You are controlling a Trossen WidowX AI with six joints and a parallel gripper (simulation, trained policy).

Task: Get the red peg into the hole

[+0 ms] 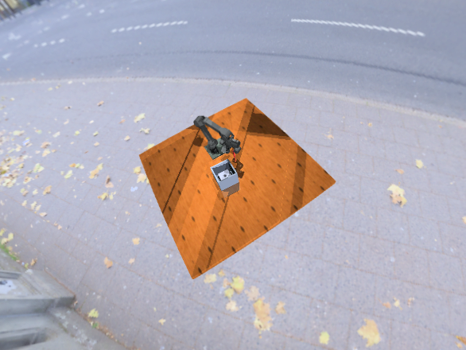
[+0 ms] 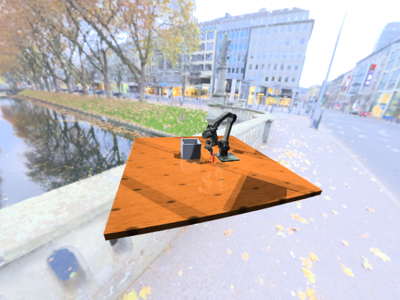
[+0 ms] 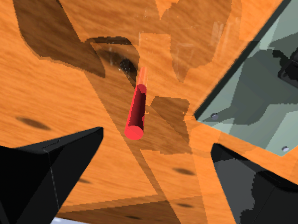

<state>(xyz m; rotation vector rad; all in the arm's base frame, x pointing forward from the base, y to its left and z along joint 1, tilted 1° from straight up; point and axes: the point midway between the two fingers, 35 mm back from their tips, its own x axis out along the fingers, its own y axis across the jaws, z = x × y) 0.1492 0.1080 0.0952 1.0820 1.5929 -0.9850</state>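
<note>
My gripper tip is now 20 mm short of the red peg and 40 mm above it. Also, from my gripper tip: dark plate: 170 mm ahead, 190 mm to the right, 30 mm below.
</note>
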